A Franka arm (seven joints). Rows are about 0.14 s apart.
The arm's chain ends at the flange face. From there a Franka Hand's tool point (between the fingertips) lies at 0.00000 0.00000 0.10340 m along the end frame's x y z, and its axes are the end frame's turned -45 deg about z.
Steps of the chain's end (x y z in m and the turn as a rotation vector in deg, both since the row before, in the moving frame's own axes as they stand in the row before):
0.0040 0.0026 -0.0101 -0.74 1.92 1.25
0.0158 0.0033 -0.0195 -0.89 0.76 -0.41
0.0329 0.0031 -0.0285 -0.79 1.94 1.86
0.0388 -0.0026 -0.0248 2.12 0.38 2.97
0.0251 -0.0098 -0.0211 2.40 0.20 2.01
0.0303 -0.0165 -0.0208 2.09 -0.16 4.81
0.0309 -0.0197 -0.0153 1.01 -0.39 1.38
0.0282 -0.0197 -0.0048 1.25 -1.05 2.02
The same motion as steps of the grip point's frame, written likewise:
0.0025 0.0081 -0.0102 -1.88 0.83 1.25
0.0087 0.0156 -0.0195 -1.17 -0.09 -0.41
0.0225 0.0290 -0.0286 -1.93 0.81 1.86
0.0325 0.0235 -0.0249 1.23 1.77 2.97
0.0280 0.0081 -0.0212 1.56 1.84 2.01
0.0357 0.0070 -0.0209 1.59 1.36 4.81
0.0366 0.0061 -0.0153 0.99 0.44 1.38
0.0342 0.0031 -0.0048 1.63 0.14 2.02

